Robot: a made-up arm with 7 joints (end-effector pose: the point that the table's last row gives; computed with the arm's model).
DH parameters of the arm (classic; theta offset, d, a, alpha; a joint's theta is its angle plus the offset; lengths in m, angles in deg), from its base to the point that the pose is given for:
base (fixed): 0 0.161 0 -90
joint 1: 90 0.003 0.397 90
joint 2: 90 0.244 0.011 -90
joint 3: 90 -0.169 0.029 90
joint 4: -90 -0.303 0.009 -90
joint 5: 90 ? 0.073 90
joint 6: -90 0.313 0.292 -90
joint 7: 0 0.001 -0.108 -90
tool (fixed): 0 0.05 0 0
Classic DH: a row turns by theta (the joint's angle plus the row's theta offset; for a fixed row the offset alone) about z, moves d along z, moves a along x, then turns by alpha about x.
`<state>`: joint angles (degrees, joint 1 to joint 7).
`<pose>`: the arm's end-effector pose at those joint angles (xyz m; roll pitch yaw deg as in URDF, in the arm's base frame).
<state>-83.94 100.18 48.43 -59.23 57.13 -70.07 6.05</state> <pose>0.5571 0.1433 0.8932 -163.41 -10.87 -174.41</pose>
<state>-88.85 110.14 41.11 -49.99 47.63 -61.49 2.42</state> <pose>0.4696 0.1982 0.9174 -154.21 -11.43 -161.74</pose>
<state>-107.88 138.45 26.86 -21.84 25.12 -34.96 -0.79</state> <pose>0.0577 0.3416 0.9291 -109.76 -20.46 -133.77</pose>
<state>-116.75 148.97 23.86 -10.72 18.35 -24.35 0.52</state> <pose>-0.1384 0.3762 0.8600 -86.94 -27.17 -132.78</pose>
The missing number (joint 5, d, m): -0.132
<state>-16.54 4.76 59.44 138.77 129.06 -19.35 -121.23</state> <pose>0.7960 -0.4963 -0.6640 125.71 -6.41 25.61</pose>
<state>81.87 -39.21 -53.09 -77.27 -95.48 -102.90 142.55</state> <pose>-0.6053 0.2100 -0.0580 -172.61 -0.29 -51.09</pose>
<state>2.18 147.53 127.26 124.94 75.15 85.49 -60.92</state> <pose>0.6450 -0.1361 0.3707 24.84 -30.67 -37.43</pose>
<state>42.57 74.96 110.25 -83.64 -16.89 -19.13 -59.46</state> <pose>0.2375 -0.1215 -0.1549 175.67 -77.63 -93.17</pose>
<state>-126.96 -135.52 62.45 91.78 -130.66 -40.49 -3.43</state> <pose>-0.1561 -0.3733 0.5944 94.22 -13.75 -130.43</pose>
